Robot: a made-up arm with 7 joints. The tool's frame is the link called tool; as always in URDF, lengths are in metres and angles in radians. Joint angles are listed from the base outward. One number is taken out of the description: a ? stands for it. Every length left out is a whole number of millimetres.
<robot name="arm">
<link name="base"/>
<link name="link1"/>
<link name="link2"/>
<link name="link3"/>
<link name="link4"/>
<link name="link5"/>
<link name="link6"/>
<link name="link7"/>
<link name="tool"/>
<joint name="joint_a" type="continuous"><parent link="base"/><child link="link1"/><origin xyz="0.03 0.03 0.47"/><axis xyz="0 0 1"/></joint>
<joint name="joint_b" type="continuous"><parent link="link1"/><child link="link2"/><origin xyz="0.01 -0.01 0" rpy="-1.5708 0 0"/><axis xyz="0 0 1"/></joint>
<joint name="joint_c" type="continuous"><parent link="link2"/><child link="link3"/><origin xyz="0.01 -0.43 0" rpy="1.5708 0 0"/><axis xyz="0 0 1"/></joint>
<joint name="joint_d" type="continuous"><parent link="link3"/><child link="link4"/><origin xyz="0.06 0.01 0" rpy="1.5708 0 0"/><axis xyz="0 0 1"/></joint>
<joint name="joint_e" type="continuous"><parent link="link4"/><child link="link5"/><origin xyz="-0.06 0.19 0" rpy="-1.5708 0 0"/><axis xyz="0 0 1"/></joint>
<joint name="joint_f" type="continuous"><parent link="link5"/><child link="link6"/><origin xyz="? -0.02 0" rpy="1.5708 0 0"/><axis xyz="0 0 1"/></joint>
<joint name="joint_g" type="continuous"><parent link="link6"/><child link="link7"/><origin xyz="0.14 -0.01 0" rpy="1.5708 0 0"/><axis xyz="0 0 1"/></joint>
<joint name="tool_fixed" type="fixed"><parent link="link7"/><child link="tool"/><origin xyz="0 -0.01 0" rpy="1.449 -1.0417 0.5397"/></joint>
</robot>
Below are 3 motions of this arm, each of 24 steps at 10 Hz.
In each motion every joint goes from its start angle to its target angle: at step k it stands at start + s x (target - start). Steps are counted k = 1, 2, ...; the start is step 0. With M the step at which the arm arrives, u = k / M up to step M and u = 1 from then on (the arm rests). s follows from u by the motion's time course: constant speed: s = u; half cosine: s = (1 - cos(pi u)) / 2; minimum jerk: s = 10 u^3 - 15 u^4 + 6 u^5.
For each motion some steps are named. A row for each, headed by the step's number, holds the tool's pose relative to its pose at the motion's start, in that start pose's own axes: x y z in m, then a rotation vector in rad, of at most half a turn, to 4 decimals.
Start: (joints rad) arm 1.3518 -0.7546 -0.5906 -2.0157 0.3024 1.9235 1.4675
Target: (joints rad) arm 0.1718 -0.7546 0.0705 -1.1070 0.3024 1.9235 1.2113
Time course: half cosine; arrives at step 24
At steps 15, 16, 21, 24:
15: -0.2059 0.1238 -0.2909 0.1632 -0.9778 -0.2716
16: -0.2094 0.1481 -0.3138 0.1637 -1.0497 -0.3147
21: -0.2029 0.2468 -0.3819 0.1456 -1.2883 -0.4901
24: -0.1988 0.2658 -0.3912 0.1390 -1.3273 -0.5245

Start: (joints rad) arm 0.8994 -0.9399 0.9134 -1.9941 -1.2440 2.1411 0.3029
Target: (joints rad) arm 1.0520 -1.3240 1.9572 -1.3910 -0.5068 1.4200 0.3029
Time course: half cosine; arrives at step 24
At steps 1, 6, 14, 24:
1: -0.0018 -0.0014 -0.0003 0.0023 0.0007 -0.0021
6: -0.0673 -0.0433 -0.0102 0.0790 0.0099 -0.0679
14: -0.3363 -0.0916 -0.0260 0.2497 -0.1641 -0.2394
24: -0.5420 -0.0252 -0.0135 0.1737 -0.4350 -0.3273

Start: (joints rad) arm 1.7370 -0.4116 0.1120 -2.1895 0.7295 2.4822 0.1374
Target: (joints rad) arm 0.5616 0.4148 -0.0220 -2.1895 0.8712 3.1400 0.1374
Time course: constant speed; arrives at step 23
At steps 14, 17, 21, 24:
14: 0.0906 -0.2217 -0.2168 0.6394 0.5920 -0.6683
17: 0.0751 -0.2520 -0.2932 0.7691 0.7308 -0.8091
21: 0.0372 -0.2714 -0.4015 0.9365 0.9263 -0.9870
24: 0.0123 -0.2708 -0.4562 1.0177 1.0293 -1.0698

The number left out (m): -0.02
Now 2 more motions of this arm.
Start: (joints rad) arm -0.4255 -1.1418 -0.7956 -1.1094 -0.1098 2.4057 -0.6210
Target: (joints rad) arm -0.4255 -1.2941 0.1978 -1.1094 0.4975 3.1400 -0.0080
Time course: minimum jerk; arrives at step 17
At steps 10, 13, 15, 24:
10: -0.1146 -0.0484 0.0007 1.1094 -0.3871 -0.4393
13: -0.1521 -0.0440 -0.0081 1.5645 -0.5436 -0.4213
15: -0.1624 -0.0409 -0.0099 1.7000 -0.5898 -0.3927
24: -0.1642 -0.0403 -0.0101 1.7243 -0.5980 -0.3863

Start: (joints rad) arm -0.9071 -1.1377 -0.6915 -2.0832 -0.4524 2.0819 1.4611
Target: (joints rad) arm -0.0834 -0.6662 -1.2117 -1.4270 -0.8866 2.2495 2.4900
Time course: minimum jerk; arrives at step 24
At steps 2, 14, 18, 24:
2: 0.0007 0.0001 0.0019 0.0041 0.0023 0.0000
14: 0.0680 0.1076 0.1939 0.5035 0.1696 -0.0814
18: 0.0659 0.1827 0.2331 0.6818 0.1422 -0.1001
24: 0.0587 0.2177 0.2428 0.7561 0.1155 -0.0949

